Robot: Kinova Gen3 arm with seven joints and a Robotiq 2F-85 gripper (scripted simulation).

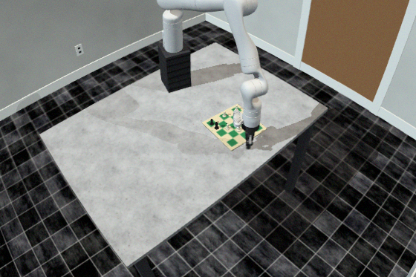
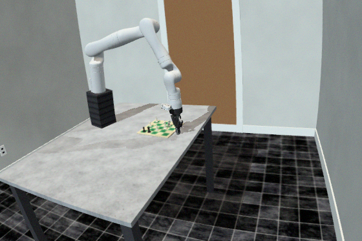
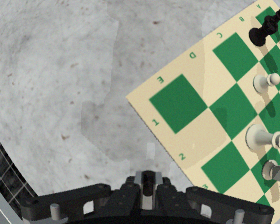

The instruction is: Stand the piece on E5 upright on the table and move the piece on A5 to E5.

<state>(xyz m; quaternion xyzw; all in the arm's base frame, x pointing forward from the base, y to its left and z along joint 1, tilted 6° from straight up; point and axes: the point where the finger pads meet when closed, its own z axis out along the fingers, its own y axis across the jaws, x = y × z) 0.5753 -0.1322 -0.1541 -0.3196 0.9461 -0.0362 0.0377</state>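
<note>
The cream chessboard is 130 mm behind my hand, 70 mm to the left of it and 20 mm below it.
</note>
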